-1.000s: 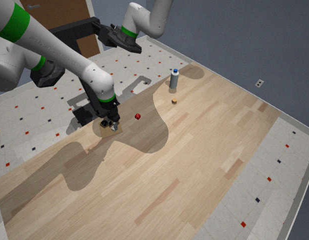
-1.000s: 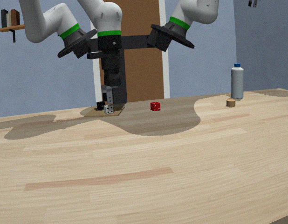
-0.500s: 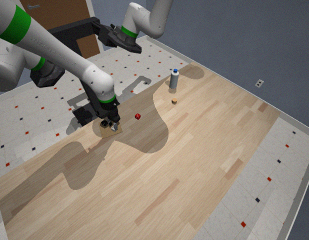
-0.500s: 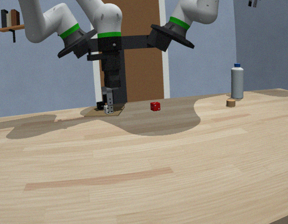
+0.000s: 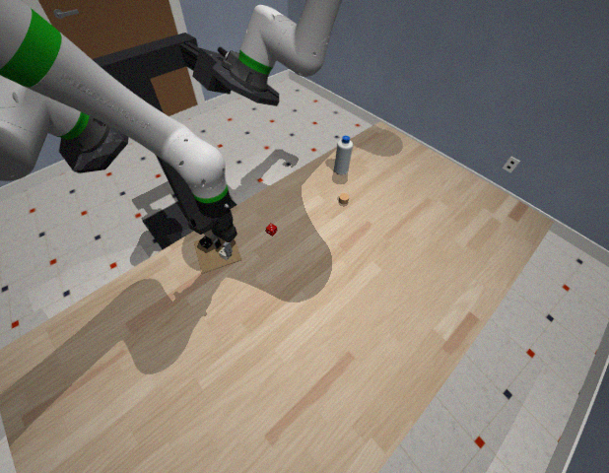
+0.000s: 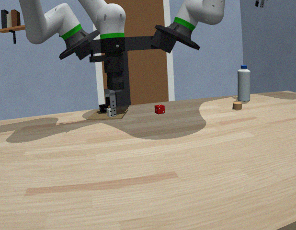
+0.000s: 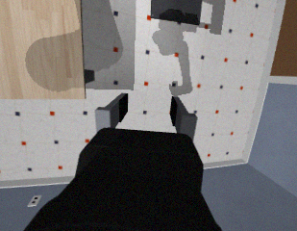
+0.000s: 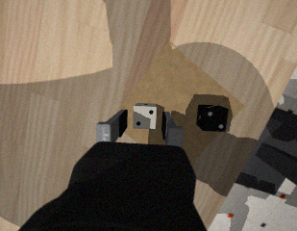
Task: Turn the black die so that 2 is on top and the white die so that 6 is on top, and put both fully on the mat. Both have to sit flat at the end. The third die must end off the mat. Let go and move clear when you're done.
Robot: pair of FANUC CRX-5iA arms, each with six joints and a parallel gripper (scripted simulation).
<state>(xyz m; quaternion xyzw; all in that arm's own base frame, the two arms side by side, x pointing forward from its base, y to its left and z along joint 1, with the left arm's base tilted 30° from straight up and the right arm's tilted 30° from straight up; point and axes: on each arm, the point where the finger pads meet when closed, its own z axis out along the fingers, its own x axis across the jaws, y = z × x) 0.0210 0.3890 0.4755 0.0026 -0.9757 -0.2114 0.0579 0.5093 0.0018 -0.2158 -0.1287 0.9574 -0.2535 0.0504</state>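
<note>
My right gripper is now 4 cm above the white die. The rest, counted from my right hand: tan mat (4 cm behind, 2 cm to the right, 6 cm below); then black die (8 cm behind, 4 cm to the right, 4 cm below); then red die (19 cm to the left, 4 cm below).
</note>
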